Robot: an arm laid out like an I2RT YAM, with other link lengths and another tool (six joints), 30 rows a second.
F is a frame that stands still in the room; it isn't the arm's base.
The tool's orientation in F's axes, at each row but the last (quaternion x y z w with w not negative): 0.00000 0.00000 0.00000 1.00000; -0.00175 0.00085 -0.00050 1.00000; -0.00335 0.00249 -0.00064 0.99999; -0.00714 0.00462 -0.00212 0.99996; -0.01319 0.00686 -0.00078 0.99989; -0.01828 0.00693 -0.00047 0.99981; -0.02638 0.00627 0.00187 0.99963; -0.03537 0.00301 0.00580 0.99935; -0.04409 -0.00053 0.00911 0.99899
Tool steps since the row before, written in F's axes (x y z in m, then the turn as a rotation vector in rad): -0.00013 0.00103 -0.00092 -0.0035 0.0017 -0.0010; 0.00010 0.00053 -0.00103 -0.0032 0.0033 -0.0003; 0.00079 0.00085 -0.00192 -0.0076 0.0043 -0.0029; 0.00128 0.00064 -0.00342 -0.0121 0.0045 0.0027; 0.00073 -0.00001 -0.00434 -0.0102 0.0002 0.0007; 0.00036 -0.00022 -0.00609 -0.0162 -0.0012 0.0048; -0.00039 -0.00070 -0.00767 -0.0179 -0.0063 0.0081; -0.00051 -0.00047 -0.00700 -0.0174 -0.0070 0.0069; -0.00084 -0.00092 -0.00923 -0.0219 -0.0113 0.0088
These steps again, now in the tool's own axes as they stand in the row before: -0.00013 0.00103 -0.00092 -0.0035 0.0017 -0.0010; 0.00010 0.00053 -0.00103 -0.0032 0.0033 -0.0003; 0.00080 0.00086 -0.00191 -0.0076 0.0043 -0.0029; 0.00131 0.00069 -0.00340 -0.0121 0.0044 0.0027; 0.00079 0.00011 -0.00433 -0.0102 0.0002 0.0006; 0.00044 0.00000 -0.00609 -0.0163 -0.0014 0.0045; -0.00030 -0.00029 -0.00770 -0.0180 -0.0066 0.0075; -0.00047 0.00003 -0.00702 -0.0175 -0.0073 0.0063; -0.00086 -0.00009 -0.00927 -0.0221 -0.0116 0.0078
